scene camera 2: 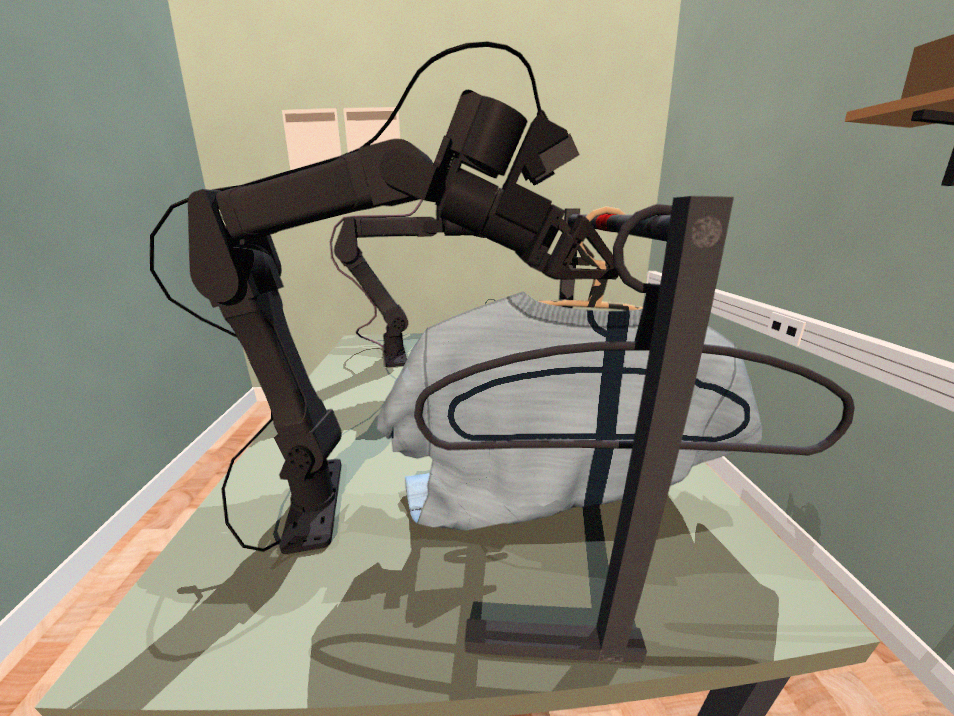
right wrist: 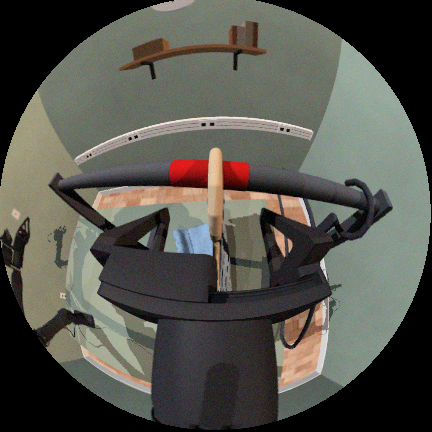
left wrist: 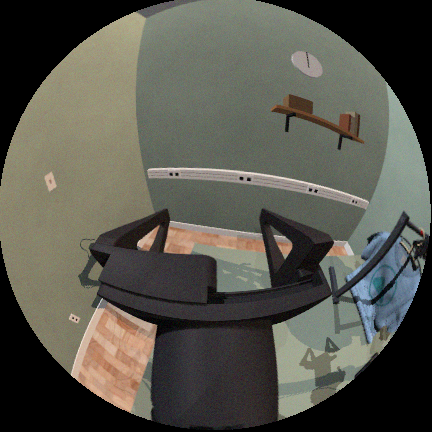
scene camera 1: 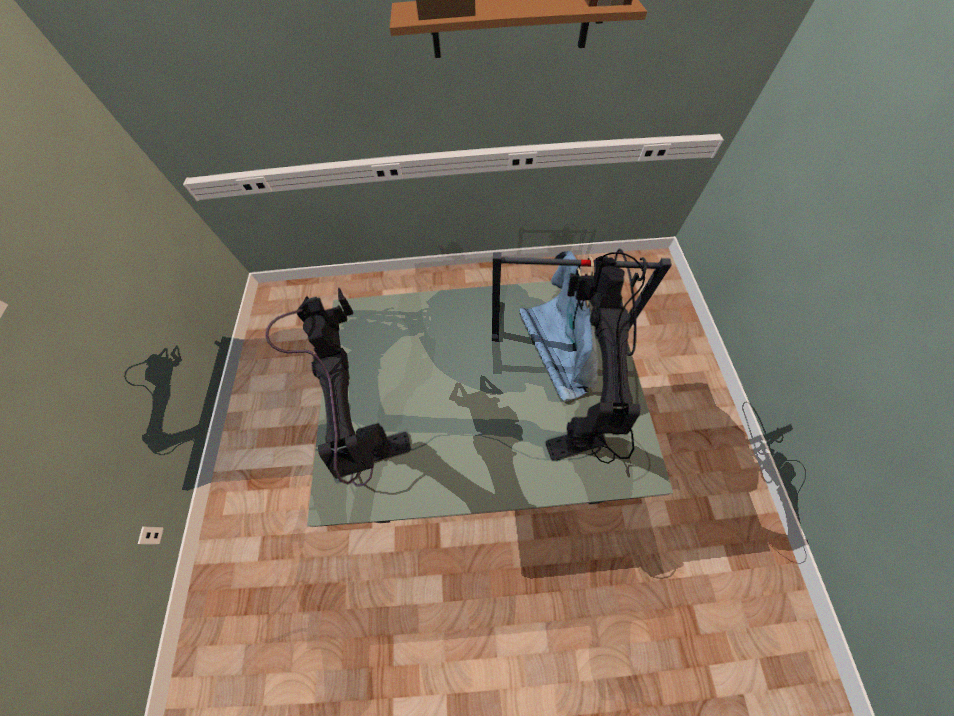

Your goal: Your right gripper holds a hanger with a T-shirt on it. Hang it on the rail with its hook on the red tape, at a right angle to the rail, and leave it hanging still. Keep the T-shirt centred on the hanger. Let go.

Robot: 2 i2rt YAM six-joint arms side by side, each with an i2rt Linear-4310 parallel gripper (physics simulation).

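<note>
The wooden hanger (scene camera 2: 558, 303) has its hook (right wrist: 215, 192) over the rail (scene camera 1: 539, 261) (scene camera 2: 653, 225) (right wrist: 125, 175) on the red tape (scene camera 1: 586, 262) (scene camera 2: 604, 221) (right wrist: 187, 172), right of the tape's middle in the right wrist view and about square to the rail. The T-shirt (scene camera 1: 547, 319) (scene camera 2: 508, 400) (left wrist: 395, 280) hangs on the hanger, grey in scene camera 2 and light blue elsewhere. Its centring is hard to judge. My right gripper (right wrist: 214, 212) is open, its fingers apart on either side of the hook's lower part. My left gripper (scene camera 1: 326, 299) (left wrist: 214, 213) is open and empty, far from the rail.
The rack's near post (scene camera 2: 662, 431) stands beside the shirt in scene camera 2. A dark empty hanger (scene camera 2: 843, 400) hangs at that end of the rail. The other post (scene camera 1: 496, 296) (right wrist: 82, 200) stands at the opposite end. A wall shelf (scene camera 1: 516, 15) is behind the rack.
</note>
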